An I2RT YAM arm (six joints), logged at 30 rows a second.
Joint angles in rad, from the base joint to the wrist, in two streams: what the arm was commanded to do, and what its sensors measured. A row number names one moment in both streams.
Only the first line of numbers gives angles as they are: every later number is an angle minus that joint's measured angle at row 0.
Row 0, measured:
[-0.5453 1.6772 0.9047 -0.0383 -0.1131 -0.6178]
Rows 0 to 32, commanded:
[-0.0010 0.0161 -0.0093 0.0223 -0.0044 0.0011]
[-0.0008 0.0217 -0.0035 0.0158 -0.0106 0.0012]
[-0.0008 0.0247 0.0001 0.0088 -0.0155 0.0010]
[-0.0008 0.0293 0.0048 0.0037 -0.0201 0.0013]
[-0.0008 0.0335 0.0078 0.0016 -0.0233 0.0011]
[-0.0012 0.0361 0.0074 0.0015 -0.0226 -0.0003]
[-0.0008 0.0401 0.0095 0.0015 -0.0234 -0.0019]
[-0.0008 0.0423 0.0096 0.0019 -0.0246 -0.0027]
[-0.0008 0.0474 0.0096 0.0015 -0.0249 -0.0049]
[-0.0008 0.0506 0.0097 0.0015 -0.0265 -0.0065]
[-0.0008 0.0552 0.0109 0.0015 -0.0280 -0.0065]
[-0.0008 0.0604 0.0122 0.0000 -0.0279 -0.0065]
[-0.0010 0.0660 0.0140 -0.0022 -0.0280 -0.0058]
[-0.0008 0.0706 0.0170 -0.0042 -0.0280 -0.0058]
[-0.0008 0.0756 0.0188 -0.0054 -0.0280 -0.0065]
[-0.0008 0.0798 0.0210 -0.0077 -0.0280 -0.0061]
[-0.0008 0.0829 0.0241 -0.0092 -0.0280 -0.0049]
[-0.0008 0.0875 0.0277 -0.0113 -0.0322 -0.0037]
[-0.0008 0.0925 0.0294 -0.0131 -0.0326 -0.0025]
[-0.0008 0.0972 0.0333 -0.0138 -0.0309 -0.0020]
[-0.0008 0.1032 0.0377 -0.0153 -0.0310 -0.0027]
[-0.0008 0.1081 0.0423 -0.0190 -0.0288 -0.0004]
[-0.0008 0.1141 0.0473 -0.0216 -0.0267 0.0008]
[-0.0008 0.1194 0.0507 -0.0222 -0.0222 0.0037]
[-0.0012 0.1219 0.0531 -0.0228 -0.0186 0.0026]
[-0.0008 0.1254 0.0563 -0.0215 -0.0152 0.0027]
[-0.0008 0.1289 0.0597 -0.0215 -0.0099 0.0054]
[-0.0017 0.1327 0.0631 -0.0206 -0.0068 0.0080]
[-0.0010 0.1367 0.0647 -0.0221 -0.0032 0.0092]
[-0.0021 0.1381 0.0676 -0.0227 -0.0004 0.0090]
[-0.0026 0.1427 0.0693 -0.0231 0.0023 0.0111]
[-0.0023 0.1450 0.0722 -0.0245 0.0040 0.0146]
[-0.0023 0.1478 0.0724 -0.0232 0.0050 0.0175]
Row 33, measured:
[0.0000 0.1255 0.0507 -0.0088 -0.0145 0.0019]
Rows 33 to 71, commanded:
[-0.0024 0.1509 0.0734 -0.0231 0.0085 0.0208]
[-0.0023 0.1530 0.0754 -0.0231 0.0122 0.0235]
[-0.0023 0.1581 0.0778 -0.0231 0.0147 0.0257]
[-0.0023 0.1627 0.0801 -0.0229 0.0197 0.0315]
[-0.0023 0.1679 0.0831 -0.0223 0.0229 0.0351]
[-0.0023 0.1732 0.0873 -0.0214 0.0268 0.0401]
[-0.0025 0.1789 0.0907 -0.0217 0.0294 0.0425]
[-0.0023 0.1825 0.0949 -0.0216 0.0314 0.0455]
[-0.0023 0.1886 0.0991 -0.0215 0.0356 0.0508]
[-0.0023 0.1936 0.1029 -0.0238 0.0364 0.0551]
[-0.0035 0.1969 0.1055 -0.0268 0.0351 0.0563]
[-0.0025 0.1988 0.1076 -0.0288 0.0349 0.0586]
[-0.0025 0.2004 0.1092 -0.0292 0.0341 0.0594]
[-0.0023 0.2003 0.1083 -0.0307 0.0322 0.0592]
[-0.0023 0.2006 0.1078 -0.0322 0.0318 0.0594]
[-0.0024 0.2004 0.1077 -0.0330 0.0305 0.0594]
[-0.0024 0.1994 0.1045 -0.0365 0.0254 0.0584]
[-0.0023 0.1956 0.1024 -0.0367 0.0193 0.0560]
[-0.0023 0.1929 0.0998 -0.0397 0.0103 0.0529]
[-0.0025 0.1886 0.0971 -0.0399 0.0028 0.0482]
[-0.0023 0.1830 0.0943 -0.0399 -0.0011 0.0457]
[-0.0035 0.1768 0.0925 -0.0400 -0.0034 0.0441]
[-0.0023 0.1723 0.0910 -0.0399 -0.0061 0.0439]
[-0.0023 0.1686 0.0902 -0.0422 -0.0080 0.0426]
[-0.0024 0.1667 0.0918 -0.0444 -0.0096 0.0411]
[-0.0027 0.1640 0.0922 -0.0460 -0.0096 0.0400]
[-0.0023 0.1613 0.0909 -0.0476 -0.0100 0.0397]
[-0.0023 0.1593 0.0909 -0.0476 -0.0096 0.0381]
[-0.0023 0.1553 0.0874 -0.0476 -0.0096 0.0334]
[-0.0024 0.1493 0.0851 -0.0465 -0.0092 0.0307]
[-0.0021 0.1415 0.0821 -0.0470 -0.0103 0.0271]
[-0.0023 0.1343 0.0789 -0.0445 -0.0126 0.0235]
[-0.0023 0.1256 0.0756 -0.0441 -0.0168 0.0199]
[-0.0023 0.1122 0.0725 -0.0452 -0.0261 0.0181]
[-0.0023 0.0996 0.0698 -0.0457 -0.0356 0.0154]
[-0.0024 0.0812 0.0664 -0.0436 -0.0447 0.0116]
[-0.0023 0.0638 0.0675 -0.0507 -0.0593 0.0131]
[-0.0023 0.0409 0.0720 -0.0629 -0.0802 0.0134]
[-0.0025 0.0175 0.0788 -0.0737 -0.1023 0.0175]
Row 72, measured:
[0.0000 0.0927 0.0728 -0.0527 -0.0385 0.0248]
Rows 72 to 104, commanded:
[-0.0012 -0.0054 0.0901 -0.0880 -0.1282 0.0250]
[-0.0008 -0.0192 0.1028 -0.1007 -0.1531 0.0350]
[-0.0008 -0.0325 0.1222 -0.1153 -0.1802 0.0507]
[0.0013 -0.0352 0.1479 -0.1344 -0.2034 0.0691]
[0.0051 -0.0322 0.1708 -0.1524 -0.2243 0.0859]
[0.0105 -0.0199 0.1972 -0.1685 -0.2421 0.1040]
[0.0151 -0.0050 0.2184 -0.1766 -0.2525 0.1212]
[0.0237 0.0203 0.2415 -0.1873 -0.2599 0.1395]
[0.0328 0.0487 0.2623 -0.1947 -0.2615 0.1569]
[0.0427 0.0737 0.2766 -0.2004 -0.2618 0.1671]
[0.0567 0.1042 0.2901 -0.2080 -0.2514 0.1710]
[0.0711 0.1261 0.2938 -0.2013 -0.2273 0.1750]
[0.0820 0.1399 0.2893 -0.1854 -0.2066 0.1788]
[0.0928 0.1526 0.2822 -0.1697 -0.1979 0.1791]
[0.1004 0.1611 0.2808 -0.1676 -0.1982 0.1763]
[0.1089 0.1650 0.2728 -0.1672 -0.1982 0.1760]
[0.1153 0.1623 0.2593 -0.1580 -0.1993 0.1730]
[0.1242 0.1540 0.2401 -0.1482 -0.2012 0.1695]
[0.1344 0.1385 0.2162 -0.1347 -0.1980 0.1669]
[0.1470 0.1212 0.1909 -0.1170 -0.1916 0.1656]
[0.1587 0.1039 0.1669 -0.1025 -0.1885 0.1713]
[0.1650 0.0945 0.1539 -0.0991 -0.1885 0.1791]
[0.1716 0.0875 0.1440 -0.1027 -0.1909 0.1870]
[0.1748 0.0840 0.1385 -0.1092 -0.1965 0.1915]
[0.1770 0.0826 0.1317 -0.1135 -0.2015 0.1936]
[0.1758 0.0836 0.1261 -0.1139 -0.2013 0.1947]
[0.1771 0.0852 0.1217 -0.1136 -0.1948 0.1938]
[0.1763 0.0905 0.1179 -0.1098 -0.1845 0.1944]
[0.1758 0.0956 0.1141 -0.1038 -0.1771 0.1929]
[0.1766 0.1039 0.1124 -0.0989 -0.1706 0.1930]
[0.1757 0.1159 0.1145 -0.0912 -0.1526 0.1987]
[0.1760 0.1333 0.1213 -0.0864 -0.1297 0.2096]
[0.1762 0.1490 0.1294 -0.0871 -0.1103 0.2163]
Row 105, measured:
[0.1766 0.1102 0.1247 -0.1145 -0.1656 0.1869]
